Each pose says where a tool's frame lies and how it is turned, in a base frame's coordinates. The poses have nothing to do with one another.
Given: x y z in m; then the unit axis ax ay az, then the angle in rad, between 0 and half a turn.
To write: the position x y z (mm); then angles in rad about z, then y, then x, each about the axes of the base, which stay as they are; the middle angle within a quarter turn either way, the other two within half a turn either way. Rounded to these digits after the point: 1 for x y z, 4 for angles.
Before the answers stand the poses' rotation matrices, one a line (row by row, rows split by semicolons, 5 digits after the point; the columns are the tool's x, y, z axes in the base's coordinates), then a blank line. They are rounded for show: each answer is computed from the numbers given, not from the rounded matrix.
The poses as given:
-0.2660, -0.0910, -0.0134, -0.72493, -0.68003, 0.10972, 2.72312
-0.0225, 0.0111, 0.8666, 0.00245, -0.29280, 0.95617, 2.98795
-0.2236, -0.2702, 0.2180, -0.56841, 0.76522, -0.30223, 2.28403
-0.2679, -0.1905, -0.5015, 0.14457, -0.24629, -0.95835, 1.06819
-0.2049, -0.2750, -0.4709, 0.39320, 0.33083, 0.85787, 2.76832
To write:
0.09199 0.89882 -0.42856; 0.98799 -0.02874 0.15180; 0.12413 -0.43737 -0.89067
-0.98821 -0.14776 -0.04015; 0.14490 -0.81777 -0.55701; 0.04947 -0.55626 0.82953
-0.11980 -0.49099 0.86289; -0.94811 0.31441 0.04727; -0.29451 -0.81245 -0.50317
0.49254 0.82138 -0.28764; -0.85829 0.51315 -0.00436; 0.14402 0.24902 0.95773
-0.63257 -0.06163 0.77205; 0.56404 -0.71978 0.40469; 0.53076 0.69146 0.49007

-266.0, -91.0, -13.4, -1.4688, -0.4429, -2.9728
-22.5, 11.1, 866.6, 2.9932, -0.0402, 0.5913
-223.6, -270.2, 218.0, 1.8101, 1.0410, -3.0479
-267.9, -190.5, -501.5, -1.0306, -0.2918, 0.0046
-204.9, -275.0, -470.9, 3.0445, 0.8821, -0.6903

